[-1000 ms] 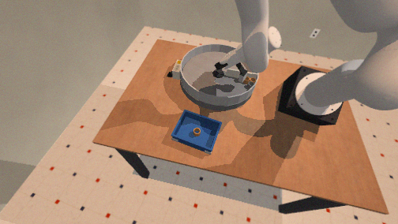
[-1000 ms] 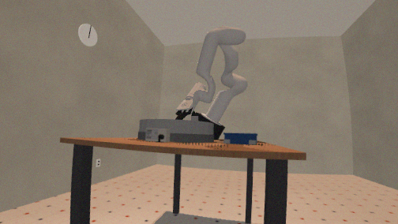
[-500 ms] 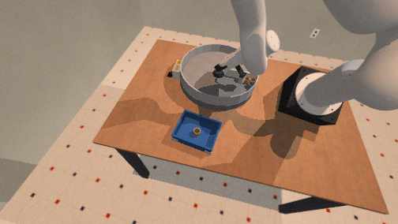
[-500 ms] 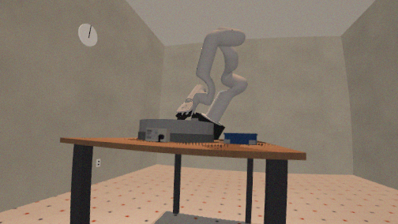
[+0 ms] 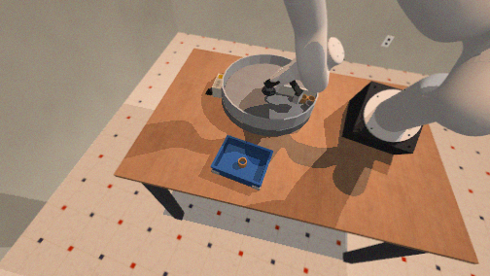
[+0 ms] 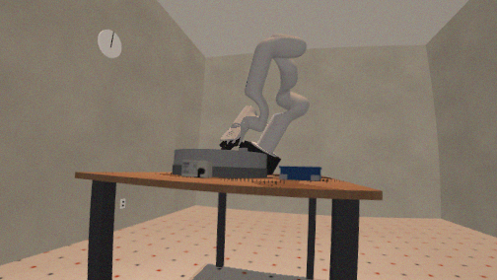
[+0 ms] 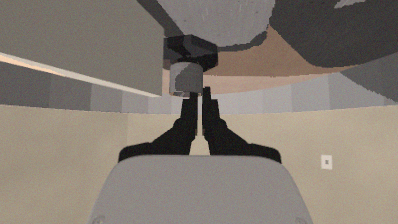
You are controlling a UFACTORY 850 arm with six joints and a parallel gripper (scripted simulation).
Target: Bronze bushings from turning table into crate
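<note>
Right now the grey turning table is 1 cm to the right of my hand and 6 cm below it. Round my hand: blue crate 1 cm ahead, 35 cm to the left, 9 cm below.
</note>
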